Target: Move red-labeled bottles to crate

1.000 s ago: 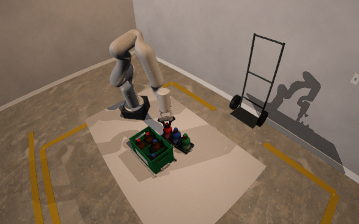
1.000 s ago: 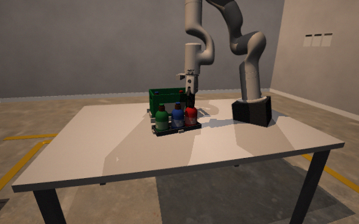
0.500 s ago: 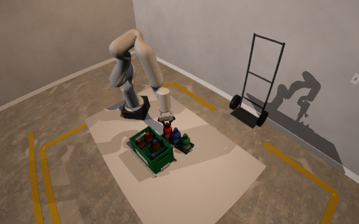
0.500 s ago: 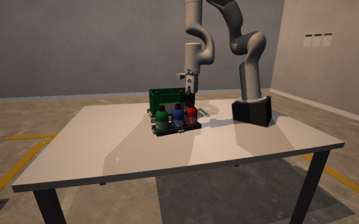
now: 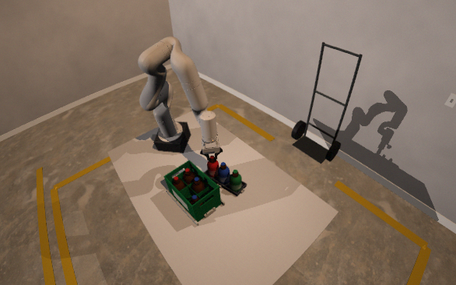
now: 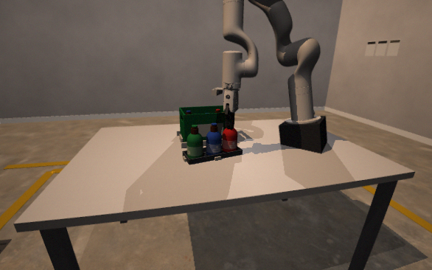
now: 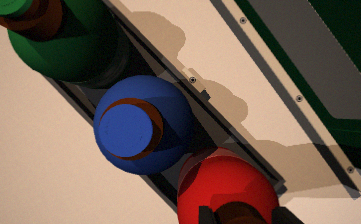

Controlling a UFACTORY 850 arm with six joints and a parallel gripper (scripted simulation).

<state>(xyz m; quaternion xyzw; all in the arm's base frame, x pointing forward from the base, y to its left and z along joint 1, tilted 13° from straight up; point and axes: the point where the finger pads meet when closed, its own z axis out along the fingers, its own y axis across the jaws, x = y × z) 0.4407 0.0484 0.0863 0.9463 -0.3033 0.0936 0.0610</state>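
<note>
The red-labeled bottle is 70 mm below my hand. The rest, counted from my hand: green-labeled bottle (180 mm ahead, 20 mm to the left, 80 mm below); then blue-labeled bottle (80 mm ahead, 20 mm to the left, 80 mm below); then black tray (90 mm ahead, 10 mm to the left, 150 mm below).
</note>
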